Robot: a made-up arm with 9 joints. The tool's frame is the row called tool.
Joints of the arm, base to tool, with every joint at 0 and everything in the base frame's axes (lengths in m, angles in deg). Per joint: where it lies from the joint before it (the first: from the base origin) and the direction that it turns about. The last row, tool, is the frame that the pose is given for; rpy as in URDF.
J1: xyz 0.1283 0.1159 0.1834 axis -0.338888 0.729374 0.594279
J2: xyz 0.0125 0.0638 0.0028 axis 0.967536 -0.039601 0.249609
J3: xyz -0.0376 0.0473 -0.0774 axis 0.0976 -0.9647 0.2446
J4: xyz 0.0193 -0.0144 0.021 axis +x
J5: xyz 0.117 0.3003 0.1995 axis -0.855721 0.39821 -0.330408
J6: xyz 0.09 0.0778 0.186 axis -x
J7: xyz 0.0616 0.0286 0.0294 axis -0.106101 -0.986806 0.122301
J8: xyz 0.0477 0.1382 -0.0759 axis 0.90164 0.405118 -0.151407
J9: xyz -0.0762 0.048 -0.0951 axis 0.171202 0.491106 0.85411
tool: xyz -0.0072 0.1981 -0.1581 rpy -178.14 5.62 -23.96
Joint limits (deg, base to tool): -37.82..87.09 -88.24..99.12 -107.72..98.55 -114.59..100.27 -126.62..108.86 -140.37..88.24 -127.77..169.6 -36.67..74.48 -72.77..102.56
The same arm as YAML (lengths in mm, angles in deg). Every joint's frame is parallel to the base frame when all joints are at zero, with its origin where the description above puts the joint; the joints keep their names.
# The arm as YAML. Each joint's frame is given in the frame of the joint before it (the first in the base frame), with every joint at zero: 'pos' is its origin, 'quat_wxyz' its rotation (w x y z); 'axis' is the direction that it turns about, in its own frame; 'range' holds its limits. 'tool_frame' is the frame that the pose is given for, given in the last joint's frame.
length_unit: mm
angle_unit: deg
joints:
  - joint: J1
    pos: [128.3, 115.9, 183.4]
    quat_wxyz: [1.0, 0.0, 0.0, 0.0]
    axis: [-0.338888, 0.729374, 0.594279]
    range: [-37.82, 87.09]
  - joint: J2
    pos: [12.5, 63.8, 2.8]
    quat_wxyz: [1.0, 0.0, 0.0, 0.0]
    axis: [0.967536, -0.039601, 0.249609]
    range: [-88.24, 99.12]
  - joint: J3
    pos: [-37.6, 47.3, -77.4]
    quat_wxyz: [1.0, 0.0, 0.0, 0.0]
    axis: [0.0976, -0.9647, 0.2446]
    range: [-107.72, 98.55]
  - joint: J4
    pos: [19.3, -14.4, 21.0]
    quat_wxyz: [1.0, 0.0, 0.0, 0.0]
    axis: "+x"
    range: [-114.59, 100.27]
  - joint: J5
    pos: [117.0, 300.3, 199.5]
    quat_wxyz: [1.0, 0.0, 0.0, 0.0]
    axis: [-0.855721, 0.39821, -0.330408]
    range: [-126.62, 108.86]
  - joint: J6
    pos: [90.0, 77.8, 186.0]
    quat_wxyz: [1.0, 0.0, 0.0, 0.0]
    axis: "-x"
    range: [-140.37, 88.24]
  - joint: J7
    pos: [61.6, 28.6, 29.4]
    quat_wxyz: [1.0, 0.0, 0.0, 0.0]
    axis: [-0.106101, -0.986806, 0.122301]
    range: [-127.77, 169.6]
  - joint: J8
    pos: [47.7, 138.2, -75.9]
    quat_wxyz: [1.0, 0.0, 0.0, 0.0]
    axis: [0.90164, 0.405118, -0.151407]
    range: [-36.67, 74.48]
  - joint: J9
    pos: [-76.2, 48.0, -95.1]
    quat_wxyz: [1.0, 0.0, 0.0, 0.0]
    axis: [0.171202, 0.491106, 0.85411]
    range: [-72.77, 102.56]
tool_frame:
  pos: [-7.2, 198.1, -158.1]
  quat_wxyz: [0.026033, -0.97675, 0.208072, 0.044585]

